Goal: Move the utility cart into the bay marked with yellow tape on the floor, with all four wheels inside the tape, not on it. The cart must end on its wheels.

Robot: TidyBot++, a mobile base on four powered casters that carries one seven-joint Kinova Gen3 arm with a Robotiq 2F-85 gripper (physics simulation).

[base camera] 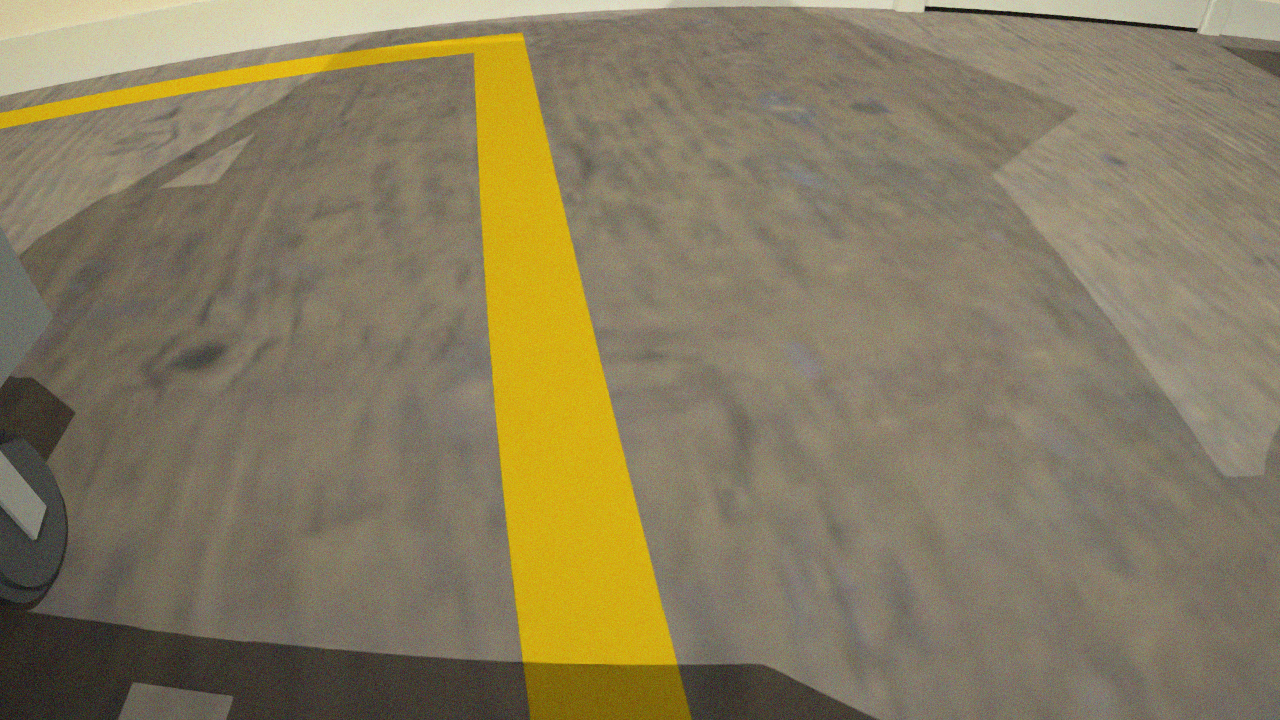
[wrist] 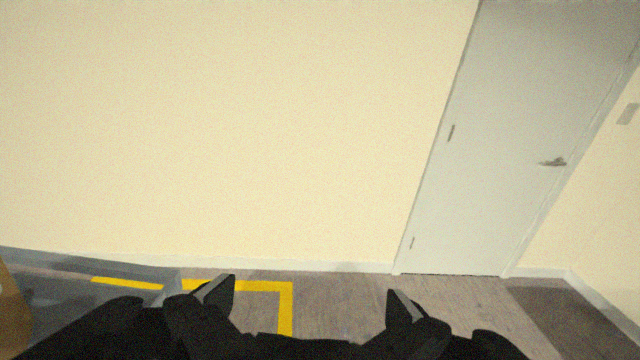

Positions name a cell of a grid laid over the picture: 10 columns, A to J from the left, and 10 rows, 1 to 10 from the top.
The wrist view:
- my gripper: E9
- yellow tape: E9
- white door: I3
